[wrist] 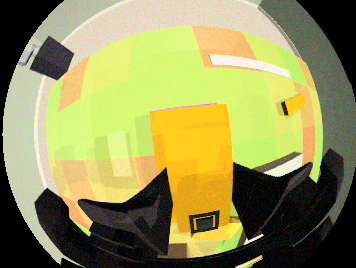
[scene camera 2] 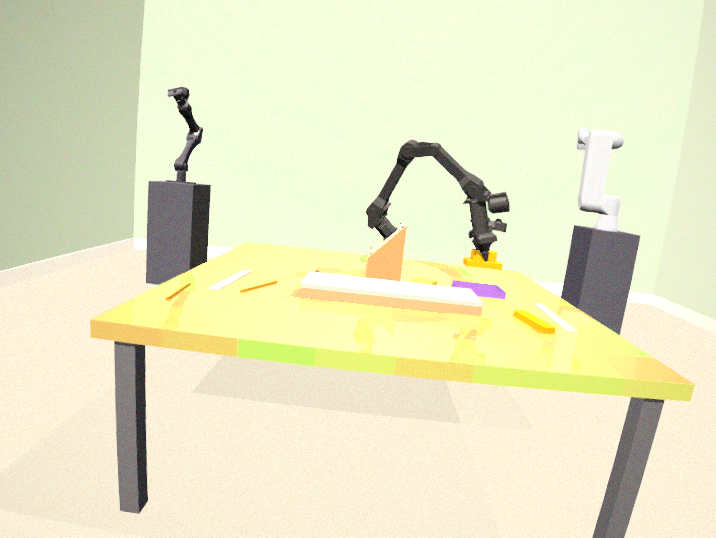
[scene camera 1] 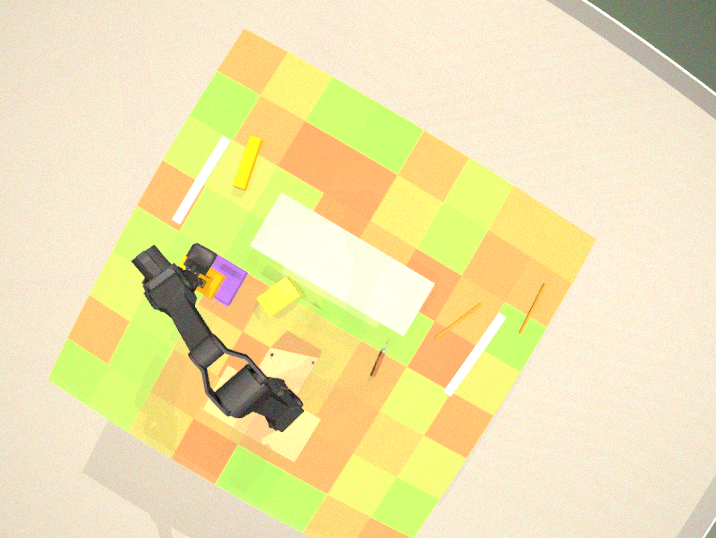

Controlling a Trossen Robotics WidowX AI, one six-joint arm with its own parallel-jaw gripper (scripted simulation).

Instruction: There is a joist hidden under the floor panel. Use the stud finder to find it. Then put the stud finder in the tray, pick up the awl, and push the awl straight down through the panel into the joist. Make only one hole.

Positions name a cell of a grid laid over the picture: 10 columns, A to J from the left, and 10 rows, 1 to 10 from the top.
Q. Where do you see a stud finder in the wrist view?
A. F6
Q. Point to a white strip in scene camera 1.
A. D3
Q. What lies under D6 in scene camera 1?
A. A yellow block.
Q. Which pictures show the gripper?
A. The wrist view, scene camera 2 and scene camera 1: all of them.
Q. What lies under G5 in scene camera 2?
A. The gripper.
